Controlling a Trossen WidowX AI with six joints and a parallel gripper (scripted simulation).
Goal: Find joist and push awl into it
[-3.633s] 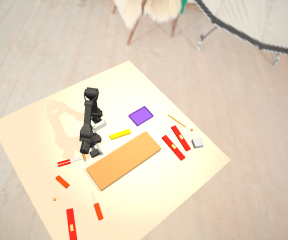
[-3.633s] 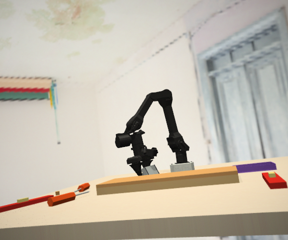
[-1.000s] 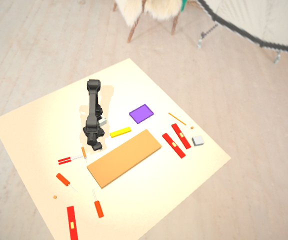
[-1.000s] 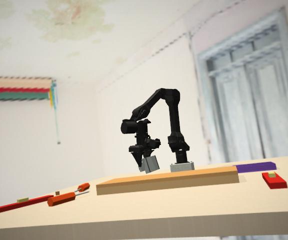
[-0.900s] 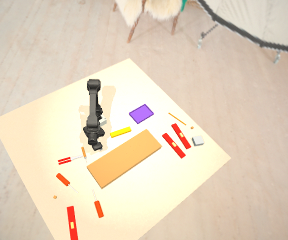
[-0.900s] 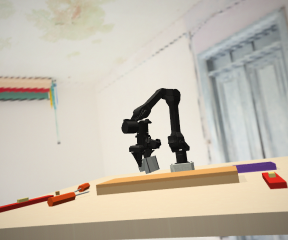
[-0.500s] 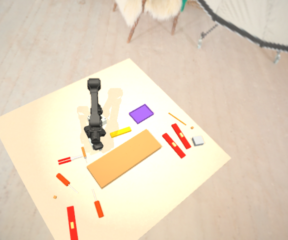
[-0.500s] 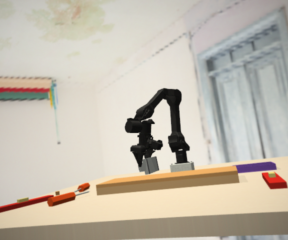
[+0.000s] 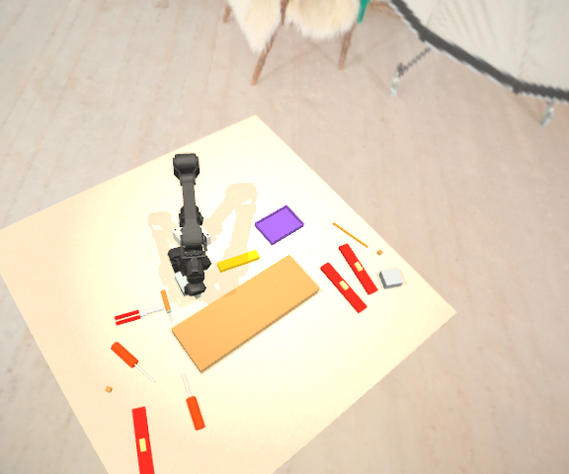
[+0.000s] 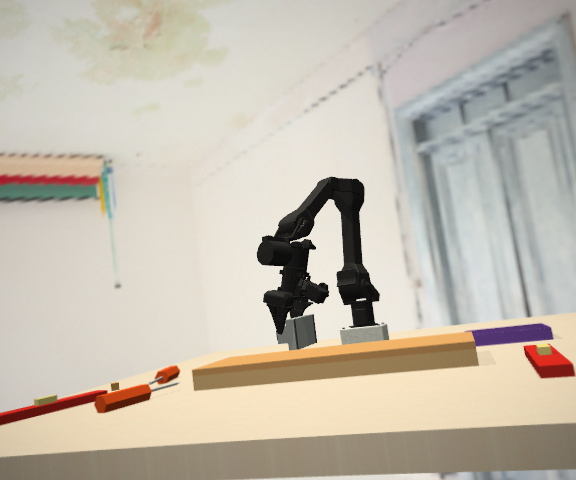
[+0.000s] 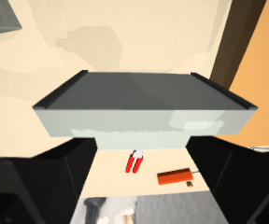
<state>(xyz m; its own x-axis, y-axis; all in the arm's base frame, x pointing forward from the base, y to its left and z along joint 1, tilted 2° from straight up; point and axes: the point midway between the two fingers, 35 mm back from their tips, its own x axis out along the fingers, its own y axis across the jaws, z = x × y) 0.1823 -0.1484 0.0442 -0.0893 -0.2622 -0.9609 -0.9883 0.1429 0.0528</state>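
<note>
Now: gripper tip 20 mm short of the stud finder. The rest, counted from my gripper tip: square indicator 30 mm ahead, 10 mm to the right; awl 80 mm to the right, 70 mm below, 20 mm ahead; red-handled tool 160 mm to the right, 70 mm below, 20 mm behind.
</note>
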